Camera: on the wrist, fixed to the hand. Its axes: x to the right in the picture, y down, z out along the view.
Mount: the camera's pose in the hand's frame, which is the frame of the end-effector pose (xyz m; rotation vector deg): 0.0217 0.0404 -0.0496 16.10 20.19 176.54
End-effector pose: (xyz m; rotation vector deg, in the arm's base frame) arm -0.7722 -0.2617 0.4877 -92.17 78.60 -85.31
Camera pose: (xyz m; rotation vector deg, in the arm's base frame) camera -0.8342 -0.2831 0.4716 79.26 78.73 20.37
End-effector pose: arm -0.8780 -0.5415 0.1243 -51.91 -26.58 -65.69
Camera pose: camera -0.8388 -0.5890 0.0965 -11.99 58.48 90.66
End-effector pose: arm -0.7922 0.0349 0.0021 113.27 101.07 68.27
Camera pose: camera -0.7988 0.0283 0.0690 -78.01 83.44 -19.74
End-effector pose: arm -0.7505 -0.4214 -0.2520 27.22 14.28 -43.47
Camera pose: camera -0.7089 -0.3844 -0.2903 36.41 -23.39 133.40
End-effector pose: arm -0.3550 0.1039 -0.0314 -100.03 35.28 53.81
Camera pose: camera -0.3585 0.0438 -0.0620 -36.43 -121.10 -60.03
